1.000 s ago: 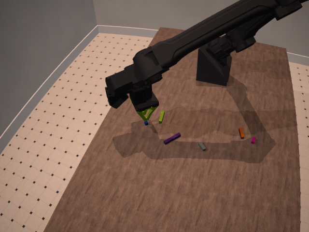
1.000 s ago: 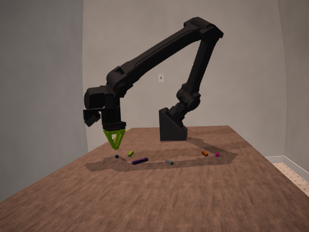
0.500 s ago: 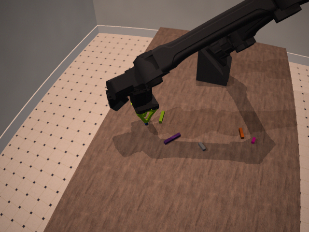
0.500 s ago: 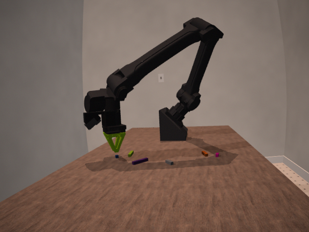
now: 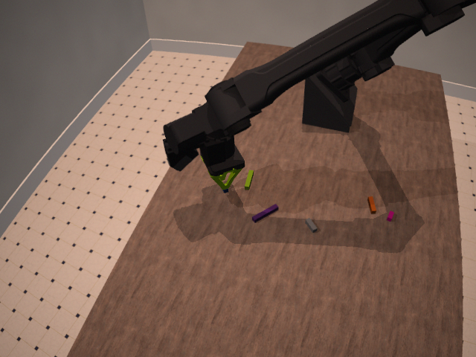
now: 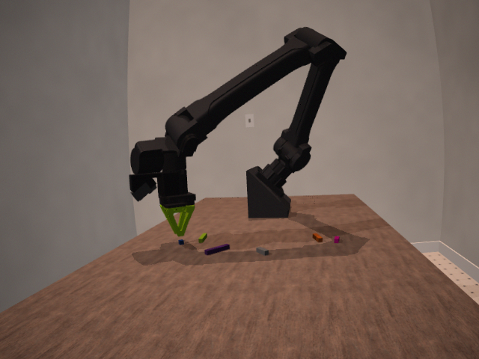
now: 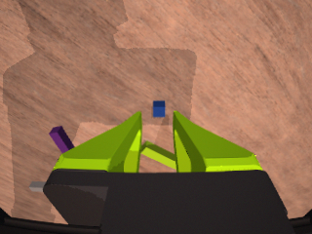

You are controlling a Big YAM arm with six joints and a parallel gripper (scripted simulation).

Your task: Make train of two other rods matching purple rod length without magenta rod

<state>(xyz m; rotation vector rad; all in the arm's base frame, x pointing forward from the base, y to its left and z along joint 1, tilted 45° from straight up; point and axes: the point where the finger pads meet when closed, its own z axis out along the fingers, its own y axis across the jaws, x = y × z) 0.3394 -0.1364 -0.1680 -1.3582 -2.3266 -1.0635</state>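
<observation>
Right now my hand is 30 mm above the blue rod. Round my hand: grey rod (70 mm ahead, 200 mm to the left, 30 mm below); then purple rod (50 mm ahead, 100 mm to the left, 30 mm below); then lime rod (40 mm behind, 50 mm to the left, 30 mm below).
</observation>
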